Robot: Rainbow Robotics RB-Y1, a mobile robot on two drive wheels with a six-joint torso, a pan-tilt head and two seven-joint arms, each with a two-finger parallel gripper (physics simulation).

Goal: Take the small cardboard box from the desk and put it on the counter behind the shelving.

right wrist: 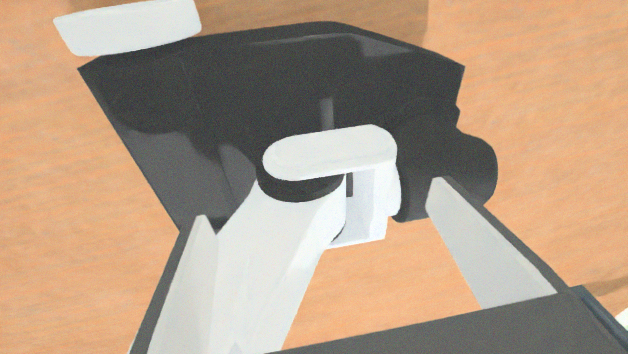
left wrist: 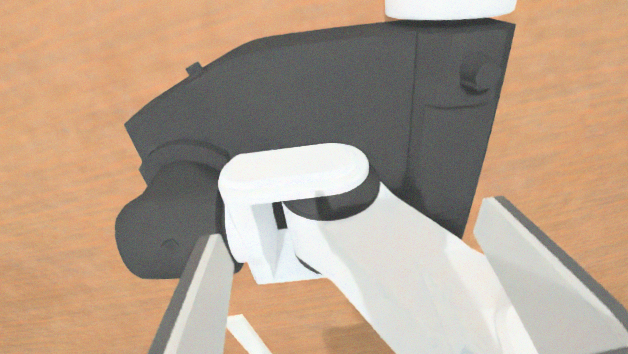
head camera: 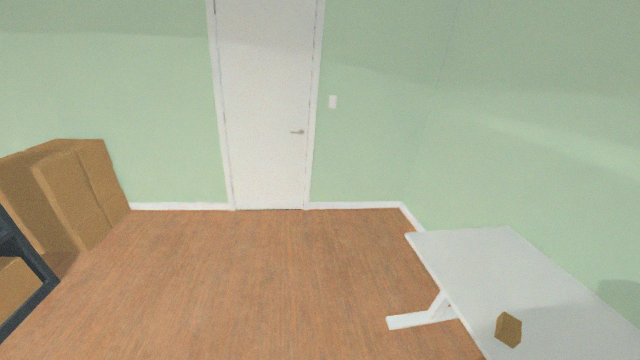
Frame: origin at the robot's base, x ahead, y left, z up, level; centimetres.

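Seen in the pictures: left gripper, fingertip midpoint: (left wrist: 353, 233); right gripper, fingertip midpoint: (right wrist: 323, 210).
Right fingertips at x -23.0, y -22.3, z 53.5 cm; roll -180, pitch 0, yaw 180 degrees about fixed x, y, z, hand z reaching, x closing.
A point is followed by its place in that frame.
The small cardboard box (head camera: 508, 330) {x 16.9, y -72.5, z 77.0 cm} stands on the white desk (head camera: 480, 260) {x 52.0, y -90.4, z 72.0 cm} at the lower right of the head camera view, near the desk's left edge. My left gripper (left wrist: 353, 233) {x -22.9, y 22.1, z 53.5 cm} is open in the left wrist view, with the robot's base and white torso showing beyond its fingers. My right gripper (right wrist: 323, 210) {x -23.0, y -22.3, z 53.5 cm} is open in the right wrist view, also over the robot's own base and torso. Neither gripper shows in the head camera view, and both are away from the box. The counter does not show.
Dark shelving (head camera: 31, 257) {x 72.4, y 180.0, z 30.1 cm} with a cardboard box (head camera: 17, 282) {x 59.0, y 179.7, z 22.0 cm} stands at the left edge of the head camera view. Large cardboard boxes (head camera: 70, 195) {x 116.0, y 184.5, z 51.3 cm} stand beyond it by the wall. A white desk foot (head camera: 410, 320) juts over the wooden floor (head camera: 250, 280) {x 90.4, y 37.6, z 0.1 cm}. A closed door (head camera: 265, 100) {x 182.6, y 39.2, z 119.7 cm} is at the back.
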